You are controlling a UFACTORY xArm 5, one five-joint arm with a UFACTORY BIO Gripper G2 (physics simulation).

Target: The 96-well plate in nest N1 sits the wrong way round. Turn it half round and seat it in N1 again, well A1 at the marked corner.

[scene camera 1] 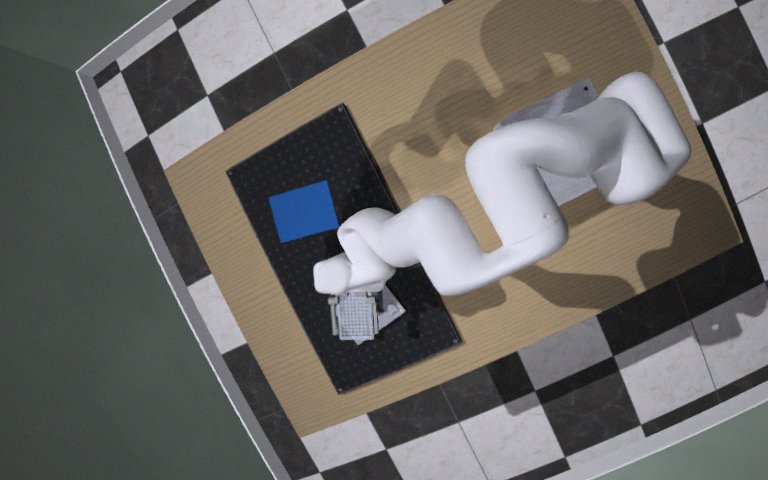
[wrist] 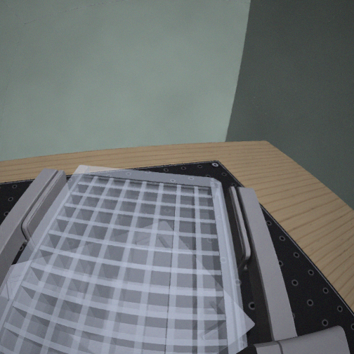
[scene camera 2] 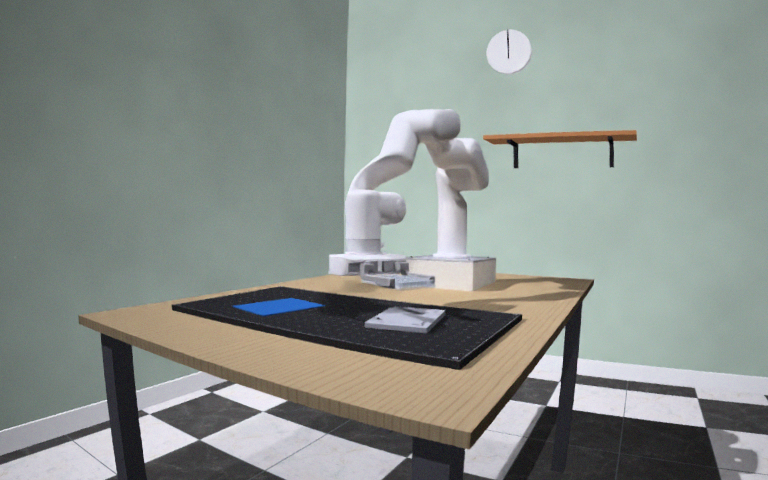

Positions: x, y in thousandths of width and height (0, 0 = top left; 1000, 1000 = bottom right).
I see my gripper (scene camera 2: 538, 589), a 96-well plate (scene camera 1: 462, 659), a light grey nest (scene camera 2: 520, 666) and a flat blue rectangle (scene camera 2: 356, 641).
The 96-well plate is seen too in the wrist view (wrist: 340, 719). My gripper is seen too in scene camera 1 (scene camera 1: 464, 695) and in the wrist view (wrist: 403, 538).
